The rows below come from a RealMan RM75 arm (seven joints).
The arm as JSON. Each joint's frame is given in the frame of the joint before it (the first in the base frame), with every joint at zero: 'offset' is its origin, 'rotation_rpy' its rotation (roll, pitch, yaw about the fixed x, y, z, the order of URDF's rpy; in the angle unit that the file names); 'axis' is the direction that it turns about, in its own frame. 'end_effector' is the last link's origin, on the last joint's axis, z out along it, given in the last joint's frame.
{
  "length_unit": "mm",
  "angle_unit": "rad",
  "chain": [
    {
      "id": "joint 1",
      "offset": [
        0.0,
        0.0,
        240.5
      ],
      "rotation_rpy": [
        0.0,
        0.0,
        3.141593
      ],
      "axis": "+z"
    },
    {
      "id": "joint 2",
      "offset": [
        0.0,
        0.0,
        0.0
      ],
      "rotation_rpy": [
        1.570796,
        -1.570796,
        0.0
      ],
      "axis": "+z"
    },
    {
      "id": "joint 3",
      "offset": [
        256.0,
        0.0,
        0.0
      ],
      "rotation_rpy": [
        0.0,
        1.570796,
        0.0
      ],
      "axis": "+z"
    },
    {
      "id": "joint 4",
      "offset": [
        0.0,
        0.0,
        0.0
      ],
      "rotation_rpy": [
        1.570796,
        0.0,
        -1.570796
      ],
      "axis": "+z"
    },
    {
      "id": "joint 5",
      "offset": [
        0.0,
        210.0,
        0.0
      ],
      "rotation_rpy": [
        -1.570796,
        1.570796,
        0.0
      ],
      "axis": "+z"
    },
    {
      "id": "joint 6",
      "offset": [
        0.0,
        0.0,
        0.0
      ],
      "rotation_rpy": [
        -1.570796,
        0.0,
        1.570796
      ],
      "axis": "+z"
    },
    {
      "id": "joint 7",
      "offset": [
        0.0,
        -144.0,
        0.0
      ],
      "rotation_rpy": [
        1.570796,
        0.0,
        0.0
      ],
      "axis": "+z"
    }
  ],
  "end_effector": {
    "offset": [
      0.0,
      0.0,
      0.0
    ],
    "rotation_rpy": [
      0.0,
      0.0,
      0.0
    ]
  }
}
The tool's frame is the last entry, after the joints.
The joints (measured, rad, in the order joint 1, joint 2, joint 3, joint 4, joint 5, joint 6, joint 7), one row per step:
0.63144, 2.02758, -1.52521, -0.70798, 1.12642, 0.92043, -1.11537
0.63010, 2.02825, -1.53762, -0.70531, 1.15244, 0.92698, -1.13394
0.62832, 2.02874, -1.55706, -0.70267, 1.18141, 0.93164, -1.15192
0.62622, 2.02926, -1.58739, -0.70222, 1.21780, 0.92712, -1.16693
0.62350, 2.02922, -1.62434, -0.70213, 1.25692, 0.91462, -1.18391
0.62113, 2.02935, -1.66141, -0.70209, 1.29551, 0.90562, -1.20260
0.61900, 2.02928, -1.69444, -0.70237, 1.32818, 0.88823, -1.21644
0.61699, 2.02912, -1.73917, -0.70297, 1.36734, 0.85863, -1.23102
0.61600, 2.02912, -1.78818, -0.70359, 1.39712, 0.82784, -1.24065
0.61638, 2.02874, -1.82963, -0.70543, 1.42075, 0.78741, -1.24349
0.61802, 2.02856, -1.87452, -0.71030, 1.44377, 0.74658, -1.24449
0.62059, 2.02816, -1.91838, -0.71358, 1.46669, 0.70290, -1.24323
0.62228, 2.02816, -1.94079, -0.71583, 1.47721, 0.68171, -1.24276
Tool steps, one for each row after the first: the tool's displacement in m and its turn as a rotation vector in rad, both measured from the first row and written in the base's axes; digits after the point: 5 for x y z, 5 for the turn. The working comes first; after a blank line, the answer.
Tool pose at each row, in the base's axes (x y z in m, rotation vector in rad; the steps are taken from these numbers as rounded here):
0.24326, 0.37661, -0.07252, -2.67262, 0.81834, -0.06566
0.24125, 0.37390, -0.07536, -2.69366, 0.81079, -0.05196
0.23916, 0.37054, -0.07900, -2.71697, 0.80145, -0.04021
0.23607, 0.36730, -0.08364, -2.73751, 0.78961, -0.02496
0.23329, 0.36416, -0.08861, -2.75487, 0.77158, -0.01178
0.23047, 0.36038, -0.09375, -2.77611, 0.75228, -0.00021
0.22847, 0.35817, -0.09786, -2.78470, 0.73559, 0.00973
0.22631, 0.35593, -0.10312, -2.78944, 0.71329, 0.01818
0.22510, 0.35296, -0.10896, -2.79592, 0.68759, 0.01235
0.22399, 0.35265, -0.11313, -2.78614, 0.66585, 0.00924
0.22175, 0.35206, -0.11773, -2.77911, 0.63963, 0.00615
0.21987, 0.35191, -0.12198, -2.76768, 0.61760, 0.00360
0.21868, 0.35164, -0.12424, -2.76352, 0.60447, 0.00176

-0.00201, -0.00271, -0.00284, -0.01473, 0.01302, 0.01053
-0.00410, -0.00607, -0.00648, -0.03171, 0.02497, 0.02230
-0.00719, -0.00931, -0.01112, -0.04497, 0.03798, 0.03555
-0.00997, -0.01245, -0.01609, -0.05456, 0.04765, 0.05198
-0.01279, -0.01623, -0.02123, -0.06804, 0.05706, 0.06958
-0.01479, -0.01844, -0.02534, -0.07074, 0.06266, 0.08313
-0.01695, -0.02068, -0.03060, -0.06916, 0.06535, 0.09960
-0.01816, -0.02365, -0.03644, -0.07151, 0.05863, 0.11690
-0.01927, -0.02396, -0.04061, -0.05895, 0.05022, 0.12954
-0.02151, -0.02455, -0.04521, -0.04832, 0.04176, 0.14566
-0.02339, -0.02470, -0.04946, -0.03430, 0.03324, 0.15853
-0.02458, -0.02497, -0.05172, -0.02858, 0.02865, 0.16657

